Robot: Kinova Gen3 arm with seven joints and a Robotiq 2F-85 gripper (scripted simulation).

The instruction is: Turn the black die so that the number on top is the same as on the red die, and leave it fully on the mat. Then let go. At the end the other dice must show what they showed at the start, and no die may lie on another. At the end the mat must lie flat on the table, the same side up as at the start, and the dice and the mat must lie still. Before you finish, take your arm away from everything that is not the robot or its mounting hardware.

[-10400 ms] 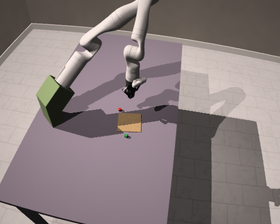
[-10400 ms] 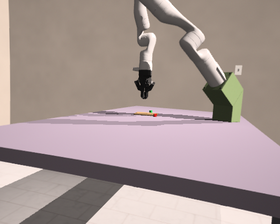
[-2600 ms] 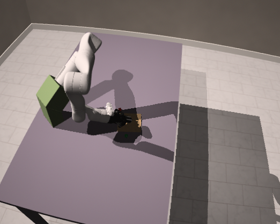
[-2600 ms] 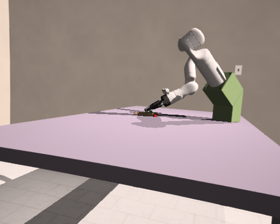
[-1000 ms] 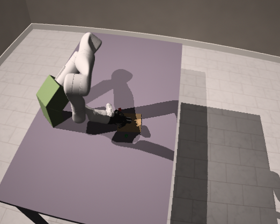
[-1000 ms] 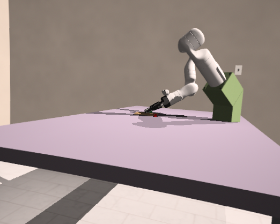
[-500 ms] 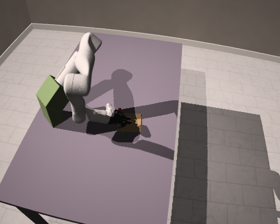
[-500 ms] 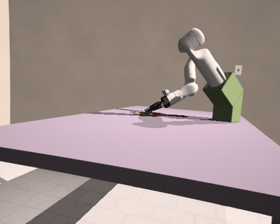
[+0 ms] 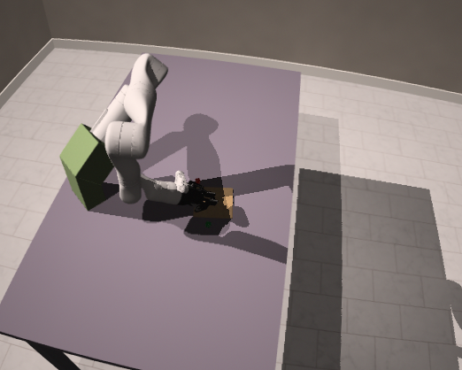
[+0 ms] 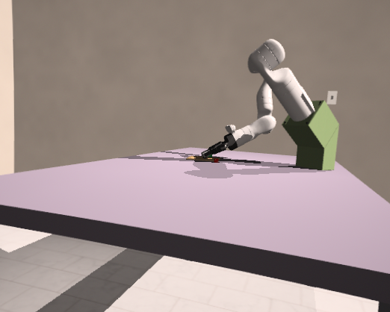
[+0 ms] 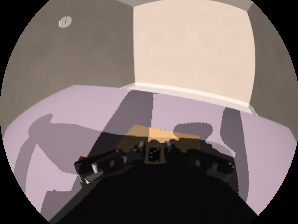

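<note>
Now: the black die 1 cm below my hand. Round my hand: tan mat 1 cm ahead, 2 cm below; green die 3 cm ahead, 10 cm to the right, 2 cm below; red die 9 cm behind, 7 cm to the left, 2 cm below.
</note>
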